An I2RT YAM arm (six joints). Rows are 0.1 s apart.
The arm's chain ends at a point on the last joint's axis. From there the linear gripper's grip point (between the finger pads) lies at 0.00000 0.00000 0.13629 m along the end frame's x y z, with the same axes.
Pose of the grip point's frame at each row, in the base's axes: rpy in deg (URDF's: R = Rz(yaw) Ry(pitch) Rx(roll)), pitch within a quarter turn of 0, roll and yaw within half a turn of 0; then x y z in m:
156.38, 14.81, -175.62, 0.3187, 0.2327, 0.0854
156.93, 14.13, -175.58, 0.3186, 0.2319, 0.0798
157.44, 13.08, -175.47, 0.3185, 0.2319, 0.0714
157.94, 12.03, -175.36, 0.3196, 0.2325, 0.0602
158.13, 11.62, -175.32, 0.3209, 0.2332, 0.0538
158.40, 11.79, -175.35, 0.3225, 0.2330, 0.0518
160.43, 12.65, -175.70, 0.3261, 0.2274, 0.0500
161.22, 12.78, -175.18, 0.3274, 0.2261, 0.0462
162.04, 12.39, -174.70, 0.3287, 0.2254, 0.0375
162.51, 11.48, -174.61, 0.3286, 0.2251, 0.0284
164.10, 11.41, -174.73, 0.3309, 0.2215, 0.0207
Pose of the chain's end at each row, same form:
156.38, 14.81, -175.62, 0.2910, 0.1758, 0.2061
156.93, 14.13, -175.58, 0.2922, 0.1763, 0.2014
157.44, 13.08, -175.47, 0.2942, 0.1775, 0.1940
157.94, 12.03, -175.36, 0.2975, 0.1794, 0.1837
158.13, 11.62, -175.32, 0.2997, 0.1805, 0.1777
158.40, 11.79, -175.35, 0.3008, 0.1809, 0.1758
160.43, 12.65, -175.70, 0.3015, 0.1798, 0.1753
161.22, 12.78, -175.18, 0.3026, 0.1800, 0.1720
162.04, 12.39, -174.70, 0.3049, 0.1810, 0.1641
162.51, 11.48, -174.61, 0.3067, 0.1819, 0.1558
164.10, 11.41, -174.73, 0.3085, 0.1819, 0.1492

